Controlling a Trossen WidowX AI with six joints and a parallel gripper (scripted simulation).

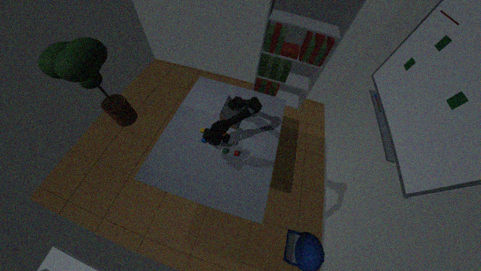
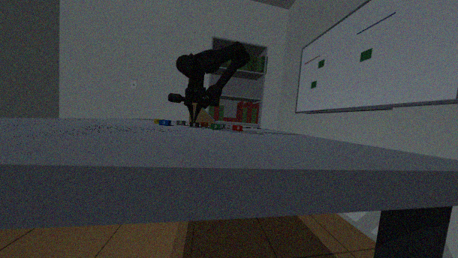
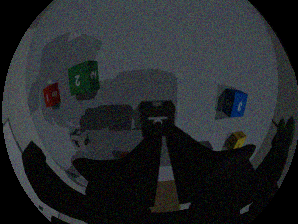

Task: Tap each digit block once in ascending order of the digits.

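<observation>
Now: the black block 1 cm below my gripper tip. Round my gripper tip: grey block (7 cm behind, 5 cm to the right, 1 cm below); then green block (6 cm ahead, 8 cm to the left, 1 cm below); then orange block (7 cm behind, 5 cm to the left, 1 cm below).
</observation>
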